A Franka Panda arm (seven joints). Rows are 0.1 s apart.
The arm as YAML. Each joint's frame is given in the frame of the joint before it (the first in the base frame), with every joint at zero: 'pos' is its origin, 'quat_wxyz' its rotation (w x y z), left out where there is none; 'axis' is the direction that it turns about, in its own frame. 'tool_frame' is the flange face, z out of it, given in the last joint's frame.
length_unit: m
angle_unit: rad
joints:
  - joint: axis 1
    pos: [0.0, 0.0, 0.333]
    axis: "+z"
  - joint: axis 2
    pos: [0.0, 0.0, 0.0]
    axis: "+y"
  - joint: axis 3
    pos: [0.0, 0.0, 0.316]
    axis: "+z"
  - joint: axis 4
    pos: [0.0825, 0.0, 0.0]
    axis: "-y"
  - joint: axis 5
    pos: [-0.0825, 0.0, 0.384]
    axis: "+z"
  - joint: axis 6
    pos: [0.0, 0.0, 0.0]
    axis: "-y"
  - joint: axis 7
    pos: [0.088, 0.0, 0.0]
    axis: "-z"
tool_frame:
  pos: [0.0, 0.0, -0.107]
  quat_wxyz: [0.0, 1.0, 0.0, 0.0]
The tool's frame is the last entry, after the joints.
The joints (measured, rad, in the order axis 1, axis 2, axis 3, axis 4, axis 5, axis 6, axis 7), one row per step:
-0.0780 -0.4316 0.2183 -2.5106 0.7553 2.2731 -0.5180
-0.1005 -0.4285 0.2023 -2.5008 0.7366 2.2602 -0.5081
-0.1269 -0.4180 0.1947 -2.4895 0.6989 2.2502 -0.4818
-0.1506 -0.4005 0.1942 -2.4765 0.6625 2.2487 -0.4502
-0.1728 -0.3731 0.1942 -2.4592 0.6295 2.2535 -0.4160
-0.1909 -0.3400 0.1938 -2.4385 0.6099 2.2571 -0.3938
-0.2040 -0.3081 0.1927 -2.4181 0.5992 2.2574 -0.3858
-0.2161 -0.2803 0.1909 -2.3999 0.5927 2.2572 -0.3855
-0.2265 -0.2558 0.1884 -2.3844 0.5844 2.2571 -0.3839
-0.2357 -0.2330 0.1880 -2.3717 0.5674 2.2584 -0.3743
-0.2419 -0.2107 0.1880 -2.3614 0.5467 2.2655 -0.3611
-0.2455 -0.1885 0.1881 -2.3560 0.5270 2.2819 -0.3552
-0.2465 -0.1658 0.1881 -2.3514 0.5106 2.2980 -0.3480
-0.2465 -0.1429 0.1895 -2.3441 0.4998 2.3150 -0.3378
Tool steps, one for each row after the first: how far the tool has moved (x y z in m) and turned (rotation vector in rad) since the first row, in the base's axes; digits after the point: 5 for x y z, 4 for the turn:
0.00372 -0.01536 0.00285 -0.0028 0.0071 -0.0287
0.00799 -0.02965 0.00287 -0.0220 0.0252 -0.0602
0.01334 -0.04059 0.00111 -0.0429 0.0443 -0.0925
0.02092 -0.05135 -0.00235 -0.0604 0.0647 -0.1295
0.02954 -0.06038 -0.00682 -0.0675 0.0833 -0.1578
0.03752 -0.06730 -0.01136 -0.0692 0.0978 -0.1721
0.04444 -0.07414 -0.01534 -0.0691 0.1077 -0.1814
0.05028 -0.08073 -0.01929 -0.0707 0.1174 -0.1901
0.05526 -0.08616 -0.02397 -0.0795 0.1300 -0.1993
0.06001 -0.09054 -0.02924 -0.0923 0.1407 -0.2091
0.06429 -0.09428 -0.03603 -0.1082 0.1447 -0.2141
0.06835 -0.09665 -0.04351 -0.1209 0.1507 -0.2189
0.07315 -0.09773 -0.04984 -0.1283 0.1546 -0.2270

